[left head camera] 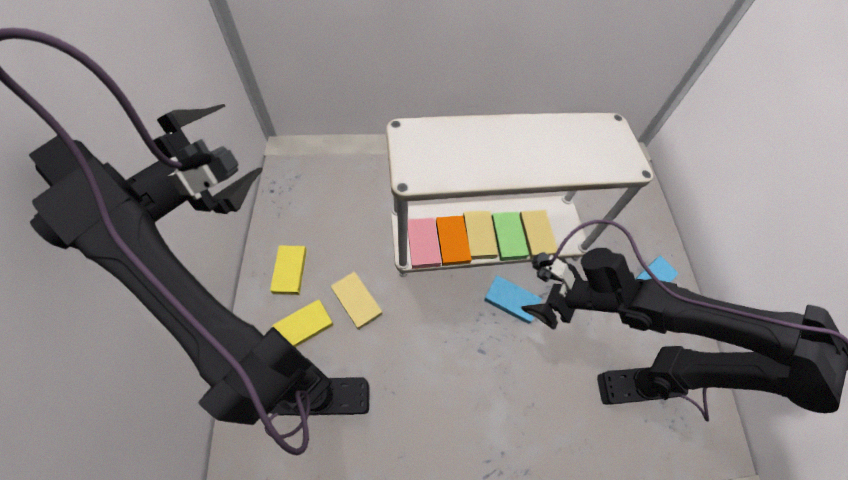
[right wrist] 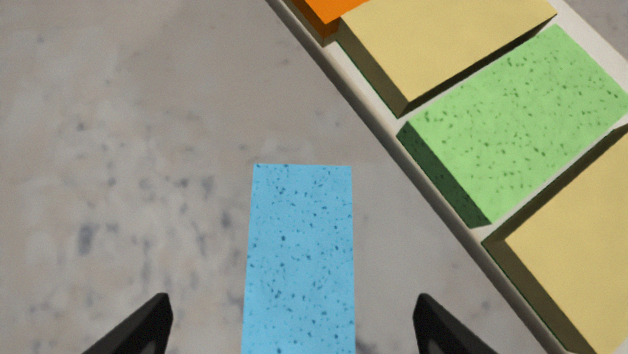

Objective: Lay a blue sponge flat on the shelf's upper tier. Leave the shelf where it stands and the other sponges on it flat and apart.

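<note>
A blue sponge lies flat on the table in front of the shelf. My right gripper is open above it, with the fingers apart on either side of the sponge's long edges in the right wrist view. A second blue sponge lies farther right, partly hidden by the right arm. The white shelf's upper tier is bare. On its lower tier lie pink, orange, tan, green and another tan sponge, flat in a row. My left gripper is open and empty, raised at the left.
Two yellow sponges and a tan sponge lie on the table at the left. A grey post stands at the shelf's front left corner. Walls rise at the back and both sides.
</note>
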